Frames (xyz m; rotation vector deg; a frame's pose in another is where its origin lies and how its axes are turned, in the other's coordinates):
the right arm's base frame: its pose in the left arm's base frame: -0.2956 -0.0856 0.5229 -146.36 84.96 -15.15
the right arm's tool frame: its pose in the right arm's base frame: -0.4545 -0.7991 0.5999 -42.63 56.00 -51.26
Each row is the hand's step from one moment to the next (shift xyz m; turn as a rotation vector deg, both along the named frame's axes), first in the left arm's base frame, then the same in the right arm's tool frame.
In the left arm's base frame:
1: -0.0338 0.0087 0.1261 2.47 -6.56 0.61
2: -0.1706 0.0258 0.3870 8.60 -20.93 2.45
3: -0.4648 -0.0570 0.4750 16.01 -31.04 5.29
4: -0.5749 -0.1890 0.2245 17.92 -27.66 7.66
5: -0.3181 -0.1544 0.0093 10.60 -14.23 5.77
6: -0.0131 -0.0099 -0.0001 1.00 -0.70 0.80
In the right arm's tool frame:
1: 0.0488 0.1028 -0.0646 1.21 2.79 6.34
2: 0.0967 0.3449 -0.2264 4.74 8.97 20.37
3: -0.0983 0.5806 -0.3133 10.58 13.10 31.05
4: -0.3548 0.5133 -0.1650 14.05 12.25 28.24
5: -0.2722 0.2256 -0.0105 9.40 7.05 14.50
6: -0.0121 0.0108 0.0027 1.14 0.52 0.74

